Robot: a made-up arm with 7 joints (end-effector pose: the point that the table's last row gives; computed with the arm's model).
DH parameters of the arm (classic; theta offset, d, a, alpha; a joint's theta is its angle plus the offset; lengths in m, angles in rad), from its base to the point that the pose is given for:
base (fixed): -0.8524 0 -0.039 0
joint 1: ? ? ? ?
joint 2: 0 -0.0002 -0.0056 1.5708
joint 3: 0 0.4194 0.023 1.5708
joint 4: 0 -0.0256 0.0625 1.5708
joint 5: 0 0.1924 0.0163 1.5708
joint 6: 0 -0.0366 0.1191 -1.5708
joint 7: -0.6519 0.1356 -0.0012 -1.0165
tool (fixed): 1.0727 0.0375 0 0
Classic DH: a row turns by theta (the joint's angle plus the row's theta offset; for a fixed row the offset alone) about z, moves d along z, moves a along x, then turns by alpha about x.
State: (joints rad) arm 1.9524 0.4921 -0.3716 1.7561 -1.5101 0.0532 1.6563
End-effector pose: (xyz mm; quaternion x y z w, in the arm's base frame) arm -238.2 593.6 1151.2 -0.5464 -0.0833 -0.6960 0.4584
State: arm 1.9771 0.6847 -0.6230 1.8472 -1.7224 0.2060 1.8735
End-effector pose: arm -172.5 668.7 1052.8 -0.4546 -0.0463 -0.8180 0.3494
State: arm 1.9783 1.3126 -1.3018 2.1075 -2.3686 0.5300 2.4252
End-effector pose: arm -39.6 765.3 836.9 0.0380 -0.1409 -0.9440 0.2958
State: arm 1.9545 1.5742 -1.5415 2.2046 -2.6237 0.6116 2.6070
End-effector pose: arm -29.4 779.5 739.0 0.2097 -0.2793 -0.8712 0.3450
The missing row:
joint 1: 0.8524 0.7904 -0.0013 -1.5708
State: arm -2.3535 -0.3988 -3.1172 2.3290 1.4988 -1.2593 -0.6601
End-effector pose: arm 299.5 93.7 1228.1 -0.0948 0.8247 -0.5551 0.0525
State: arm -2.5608 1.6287 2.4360 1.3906 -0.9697 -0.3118 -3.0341
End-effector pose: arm -417.7 -362.5 1136.0 -0.0795 0.4667 0.1832 0.8616
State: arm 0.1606 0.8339 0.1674 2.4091 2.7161 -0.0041 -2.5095
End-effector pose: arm 630.5 160.1 996.9 -0.4139 0.4386 -0.7944 0.0726
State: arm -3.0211 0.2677 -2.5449 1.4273 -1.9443 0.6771 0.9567
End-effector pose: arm 122.1 328.4 1345.0 0.0731 0.0543 0.9716 0.2183
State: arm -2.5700 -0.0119 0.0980 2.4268 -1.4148 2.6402 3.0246
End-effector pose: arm -128.2 98.3 1323.0 0.8634 -0.4700 0.1772 0.0462
